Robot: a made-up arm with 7 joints. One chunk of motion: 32 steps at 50 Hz.
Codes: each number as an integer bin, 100 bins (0 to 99) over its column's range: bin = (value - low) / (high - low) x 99, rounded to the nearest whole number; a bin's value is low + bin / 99 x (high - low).
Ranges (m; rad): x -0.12..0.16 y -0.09..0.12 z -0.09..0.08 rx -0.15..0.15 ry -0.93..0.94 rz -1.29..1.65
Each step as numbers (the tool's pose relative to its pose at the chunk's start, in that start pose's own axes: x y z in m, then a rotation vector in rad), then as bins.
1 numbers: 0.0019 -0.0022 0.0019 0.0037 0.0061 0.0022
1 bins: 43 41 54 51 50 44
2 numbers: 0.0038 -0.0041 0.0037 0.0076 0.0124 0.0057
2 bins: 44 40 55 52 50 44
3 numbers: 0.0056 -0.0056 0.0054 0.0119 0.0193 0.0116
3 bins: 44 40 56 53 50 44
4 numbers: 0.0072 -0.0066 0.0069 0.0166 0.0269 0.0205
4 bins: 45 39 56 55 51 44
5 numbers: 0.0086 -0.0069 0.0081 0.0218 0.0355 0.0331
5 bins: 45 39 57 57 51 45
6 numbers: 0.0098 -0.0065 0.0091 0.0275 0.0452 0.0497
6 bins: 46 39 58 59 52 45
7 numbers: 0.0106 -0.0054 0.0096 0.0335 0.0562 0.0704
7 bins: 46 40 58 61 52 46
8 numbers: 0.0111 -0.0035 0.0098 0.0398 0.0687 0.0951
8 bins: 46 41 58 63 53 47
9 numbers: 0.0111 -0.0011 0.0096 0.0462 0.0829 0.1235
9 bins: 46 42 58 65 54 48
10 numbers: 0.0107 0.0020 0.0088 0.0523 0.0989 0.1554
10 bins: 46 43 58 67 54 49
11 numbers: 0.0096 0.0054 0.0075 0.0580 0.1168 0.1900
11 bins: 46 45 57 69 55 50
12 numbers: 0.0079 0.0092 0.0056 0.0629 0.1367 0.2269
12 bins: 45 47 56 70 56 51
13 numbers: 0.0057 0.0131 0.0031 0.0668 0.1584 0.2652
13 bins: 44 49 54 72 58 52
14 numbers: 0.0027 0.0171 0.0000 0.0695 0.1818 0.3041
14 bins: 43 50 52 72 59 54
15 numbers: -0.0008 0.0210 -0.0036 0.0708 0.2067 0.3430
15 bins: 42 52 50 73 60 55
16 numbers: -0.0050 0.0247 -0.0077 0.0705 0.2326 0.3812
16 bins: 41 54 48 73 62 56
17 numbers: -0.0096 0.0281 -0.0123 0.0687 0.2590 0.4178
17 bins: 39 56 45 72 63 58
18 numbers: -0.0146 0.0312 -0.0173 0.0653 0.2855 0.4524
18 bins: 37 57 42 71 64 59
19 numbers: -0.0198 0.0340 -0.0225 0.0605 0.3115 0.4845
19 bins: 35 58 39 69 66 60
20 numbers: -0.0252 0.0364 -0.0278 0.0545 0.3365 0.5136
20 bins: 34 60 36 67 67 61
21 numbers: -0.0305 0.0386 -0.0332 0.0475 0.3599 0.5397
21 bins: 32 61 33 65 68 62
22 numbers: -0.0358 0.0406 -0.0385 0.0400 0.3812 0.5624
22 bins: 30 62 30 63 69 62
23 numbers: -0.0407 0.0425 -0.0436 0.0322 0.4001 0.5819
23 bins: 28 62 27 60 70 63
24 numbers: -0.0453 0.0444 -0.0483 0.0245 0.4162 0.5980
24 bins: 26 63 24 58 71 64
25 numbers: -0.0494 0.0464 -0.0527 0.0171 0.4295 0.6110
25 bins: 25 64 22 55 72 64
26 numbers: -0.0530 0.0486 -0.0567 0.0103 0.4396 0.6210
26 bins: 24 65 19 53 73 64
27 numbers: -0.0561 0.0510 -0.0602 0.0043 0.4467 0.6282
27 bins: 23 66 17 51 73 65
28 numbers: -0.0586 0.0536 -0.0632 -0.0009 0.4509 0.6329
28 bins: 22 68 16 49 73 65
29 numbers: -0.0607 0.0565 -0.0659 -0.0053 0.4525 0.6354
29 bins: 21 69 14 48 73 65
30 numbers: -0.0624 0.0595 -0.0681 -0.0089 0.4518 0.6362
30 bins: 20 70 13 47 73 65
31 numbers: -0.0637 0.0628 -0.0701 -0.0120 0.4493 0.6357
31 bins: 20 72 12 46 73 65
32 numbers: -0.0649 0.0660 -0.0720 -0.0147 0.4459 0.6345
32 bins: 19 74 10 45 73 65
